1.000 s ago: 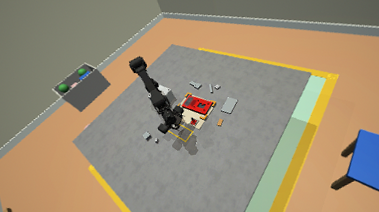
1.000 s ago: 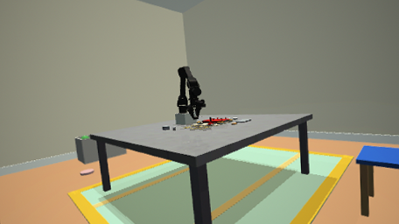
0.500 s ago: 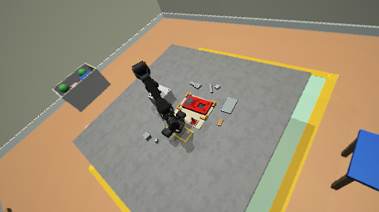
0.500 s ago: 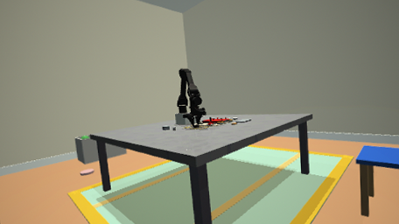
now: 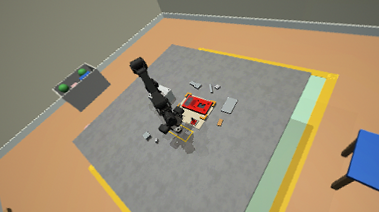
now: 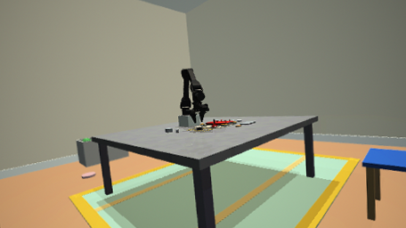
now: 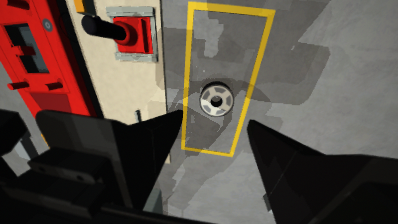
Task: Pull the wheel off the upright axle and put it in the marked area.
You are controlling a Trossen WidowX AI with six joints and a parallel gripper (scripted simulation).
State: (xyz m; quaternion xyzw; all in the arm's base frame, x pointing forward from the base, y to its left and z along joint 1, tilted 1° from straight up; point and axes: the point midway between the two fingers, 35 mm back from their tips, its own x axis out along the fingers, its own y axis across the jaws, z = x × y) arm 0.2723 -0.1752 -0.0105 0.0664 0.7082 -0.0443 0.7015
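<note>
Right now the wheel is 40 mm below my gripper tip and 10 mm ahead of it. Round my gripper tip: black axle: 90 mm to the left, 80 mm ahead, 20 mm below.
</note>
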